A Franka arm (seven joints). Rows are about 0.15 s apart.
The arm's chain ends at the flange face. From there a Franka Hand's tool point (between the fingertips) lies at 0.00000 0.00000 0.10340 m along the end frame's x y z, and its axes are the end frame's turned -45 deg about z.
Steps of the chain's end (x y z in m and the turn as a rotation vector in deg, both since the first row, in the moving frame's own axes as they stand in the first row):
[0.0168, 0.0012, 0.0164, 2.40, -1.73, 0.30]
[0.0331, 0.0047, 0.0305, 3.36, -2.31, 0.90]
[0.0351, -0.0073, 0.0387, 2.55, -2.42, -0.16]
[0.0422, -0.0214, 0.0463, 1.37, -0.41, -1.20]
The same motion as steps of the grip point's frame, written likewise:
[0.0119, 0.0075, 0.0163, 2.92, 0.47, 0.30]
[0.0215, 0.0195, 0.0302, 4.01, 0.74, 0.90]
[0.0301, 0.0133, 0.0385, 3.51, 0.09, -0.16]
[0.0462, 0.0124, 0.0463, 1.26, 0.68, -1.20]

